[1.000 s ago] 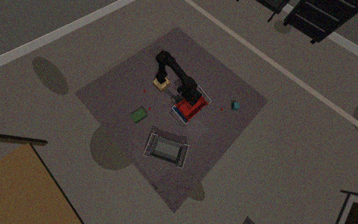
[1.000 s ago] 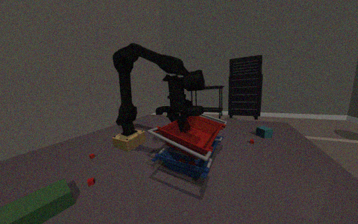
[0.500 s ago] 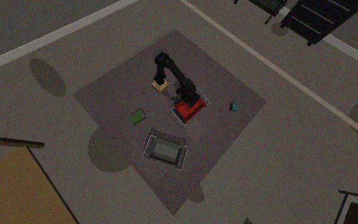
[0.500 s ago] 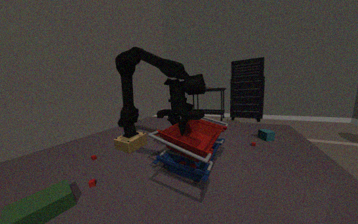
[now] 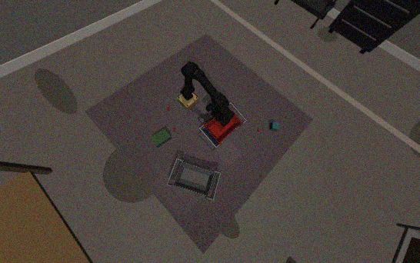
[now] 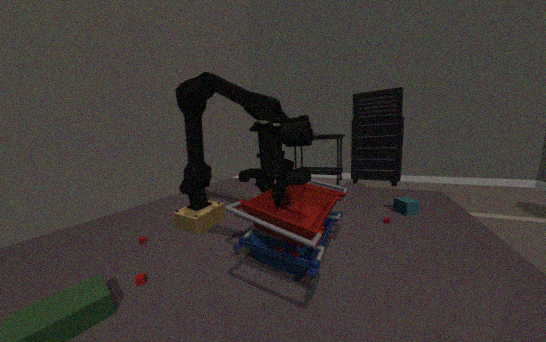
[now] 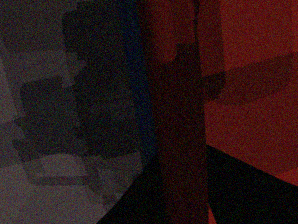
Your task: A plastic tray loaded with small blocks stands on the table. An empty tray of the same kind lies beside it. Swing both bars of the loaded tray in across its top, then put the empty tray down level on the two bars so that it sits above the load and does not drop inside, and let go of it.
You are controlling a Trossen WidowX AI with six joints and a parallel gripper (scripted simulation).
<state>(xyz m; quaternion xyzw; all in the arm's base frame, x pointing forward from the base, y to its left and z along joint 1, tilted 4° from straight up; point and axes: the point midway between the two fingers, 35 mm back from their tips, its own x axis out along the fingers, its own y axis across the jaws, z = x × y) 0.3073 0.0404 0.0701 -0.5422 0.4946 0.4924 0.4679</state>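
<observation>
The red tray is 70 mm ahead of my gripper tip, 10 mm to the left of it and 20 mm above it. From my gripper tip the other things lie so: teal block 310 mm ahead, 370 mm to the left, 80 mm below; then green block 150 mm behind, 390 mm to the right, 80 mm below.
</observation>
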